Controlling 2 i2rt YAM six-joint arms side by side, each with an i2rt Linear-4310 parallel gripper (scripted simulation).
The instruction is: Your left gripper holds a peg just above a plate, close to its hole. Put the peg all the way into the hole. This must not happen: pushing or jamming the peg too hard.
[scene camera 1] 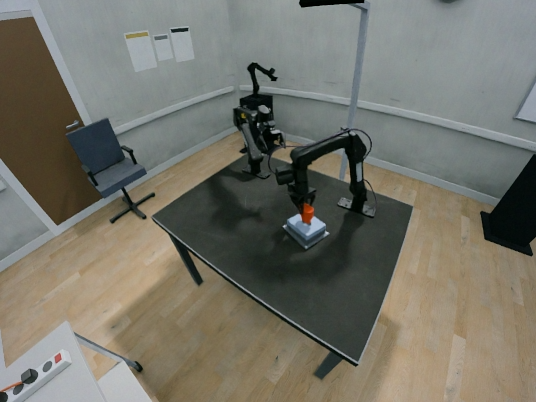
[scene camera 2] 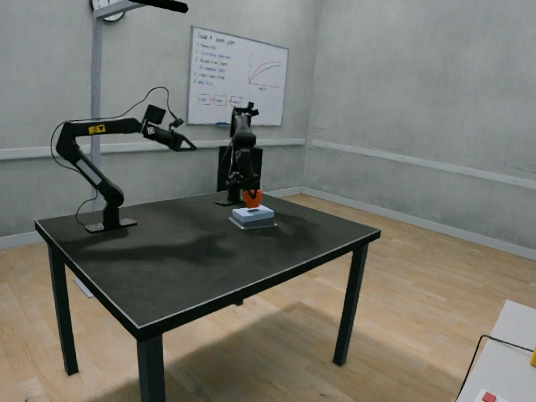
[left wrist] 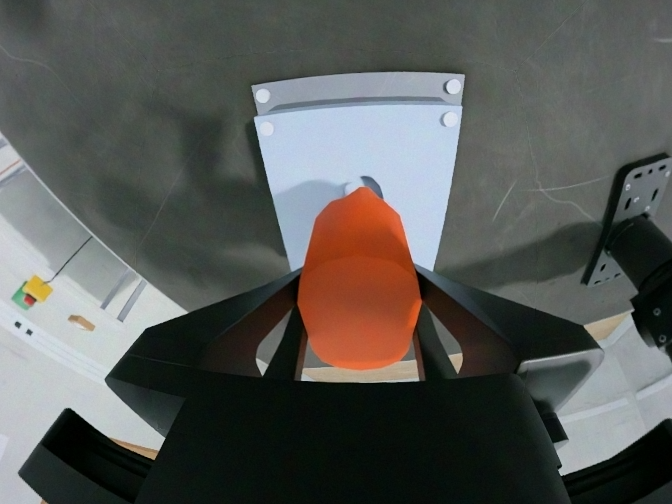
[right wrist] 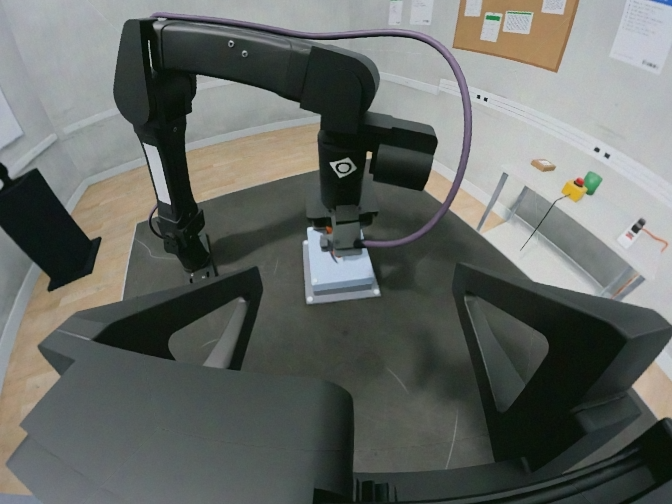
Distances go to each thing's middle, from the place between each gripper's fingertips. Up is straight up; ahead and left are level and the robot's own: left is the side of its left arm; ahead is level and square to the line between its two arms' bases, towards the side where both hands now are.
Now: the light blue plate (left wrist: 407,153) 8 cm below my left hand, 1 cm to the left of it and 1 cm ahead of it. Also, from my left hand: orange peg (left wrist: 359,298) 2 cm below, 1 cm to the left; grey base (left wrist: 400,85) 10 cm below, 2 cm to the left, 1 cm ahead.
Right now my right hand is 12 cm short of the orange peg, 23 cm to the right of it and 21 cm above it. Round my right hand: light blue plate: 13 cm ahead, 24 cm to the left, 28 cm below; then grey base: 13 cm ahead, 24 cm to the left, 29 cm below.
